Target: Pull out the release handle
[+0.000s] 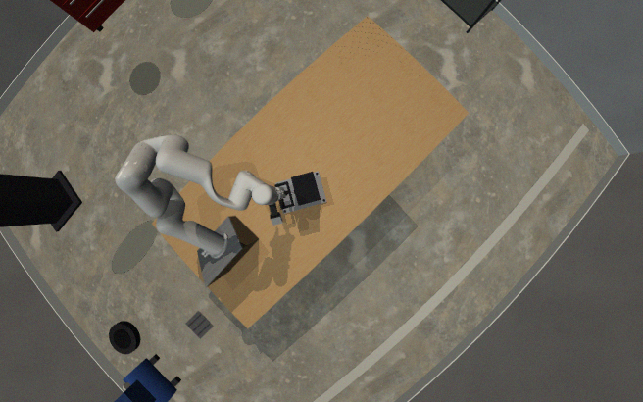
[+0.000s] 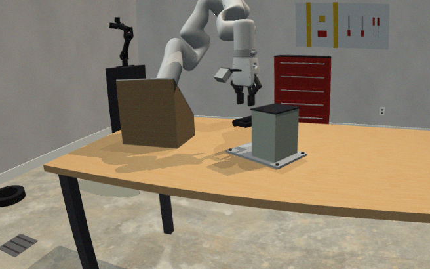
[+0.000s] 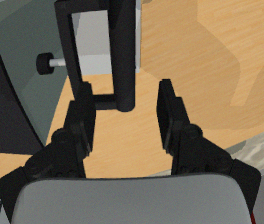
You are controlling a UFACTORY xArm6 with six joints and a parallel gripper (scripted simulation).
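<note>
My hand is 5 cm short of the black grip, 2 cm to the left of it and 8 cm above it.
</note>
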